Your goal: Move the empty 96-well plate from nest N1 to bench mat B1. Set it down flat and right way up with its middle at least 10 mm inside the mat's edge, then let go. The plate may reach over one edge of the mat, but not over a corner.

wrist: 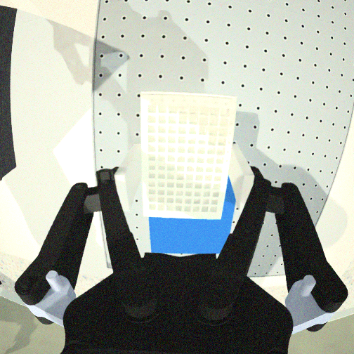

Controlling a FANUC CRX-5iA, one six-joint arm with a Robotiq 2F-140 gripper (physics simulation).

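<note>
The 96-well plate [188,155] is cream-white, its wells facing the camera. My gripper [185,157] is shut on the plate, with a white finger pad at each long side. A blue mat [190,235] shows below the plate, past its near end and a little to its right; the plate hides the rest of it. No label shows on the mat, so I cannot tell whether it is B1. How high the plate hangs over it is hard to tell. Nest N1 does not show in the wrist view.
A grey perforated board [280,100] lies under the plate and mat, with shadows across it. Its left edge runs down the view left of the gripper. A dark panel [6,90] stands at the far left edge, beyond a pale surface [45,115].
</note>
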